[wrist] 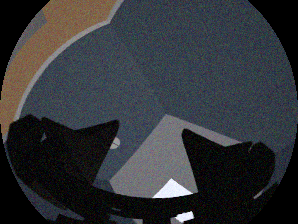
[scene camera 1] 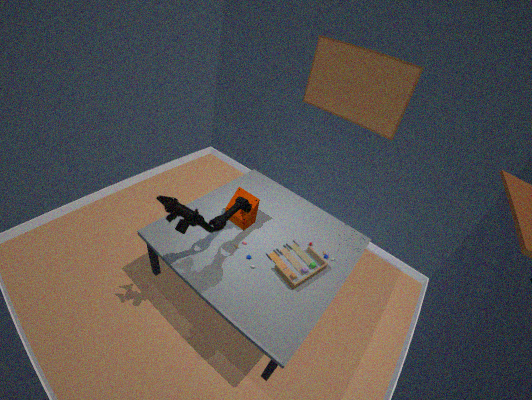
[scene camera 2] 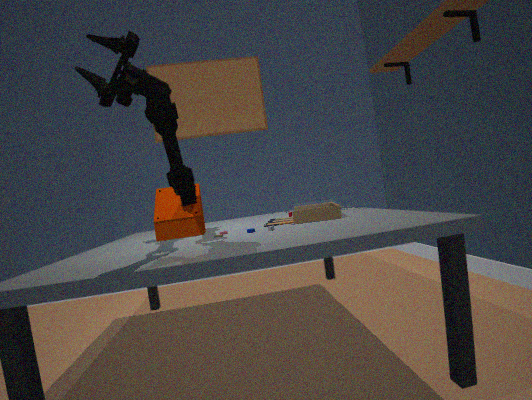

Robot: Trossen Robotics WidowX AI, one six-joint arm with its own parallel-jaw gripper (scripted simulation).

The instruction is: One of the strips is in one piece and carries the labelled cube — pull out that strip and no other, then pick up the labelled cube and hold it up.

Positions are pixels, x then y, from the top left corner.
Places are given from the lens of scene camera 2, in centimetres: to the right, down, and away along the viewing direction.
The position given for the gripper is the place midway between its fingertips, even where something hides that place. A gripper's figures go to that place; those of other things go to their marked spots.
gripper point(scene camera 2: 80, 52): -43, -34, 64
shallow wooden tray point(scene camera 2: 328, 209): 25, 4, 116
